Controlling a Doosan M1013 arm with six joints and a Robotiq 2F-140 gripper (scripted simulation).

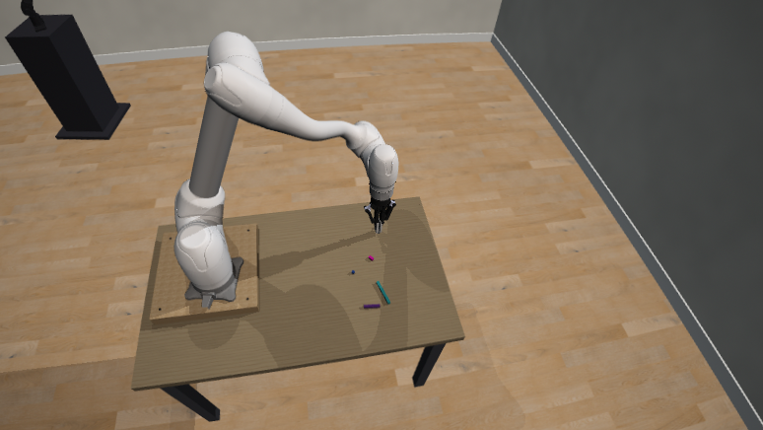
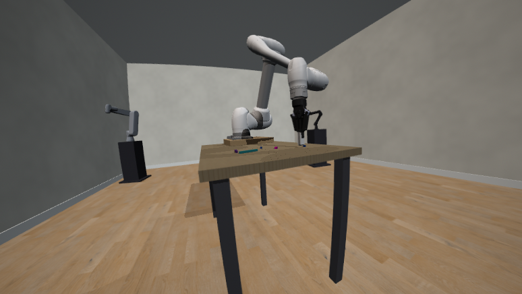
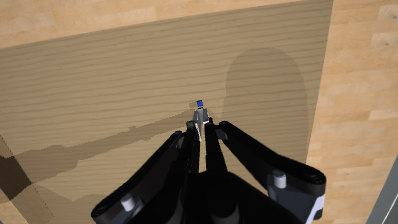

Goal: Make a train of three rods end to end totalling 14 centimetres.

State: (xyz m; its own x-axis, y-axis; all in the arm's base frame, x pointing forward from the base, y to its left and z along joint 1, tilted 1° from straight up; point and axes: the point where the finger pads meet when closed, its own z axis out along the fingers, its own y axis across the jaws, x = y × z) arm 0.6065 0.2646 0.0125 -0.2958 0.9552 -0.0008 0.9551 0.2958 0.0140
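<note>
The grey rod is 3 cm below my hand. The rest, counted from my hand: purple rod 34 cm to the right, 4 cm below, 2 cm behind; turquoise rod 28 cm to the right, 4 cm below, 2 cm ahead; magenta rod 13 cm to the right, 4 cm below, 3 cm behind.
</note>
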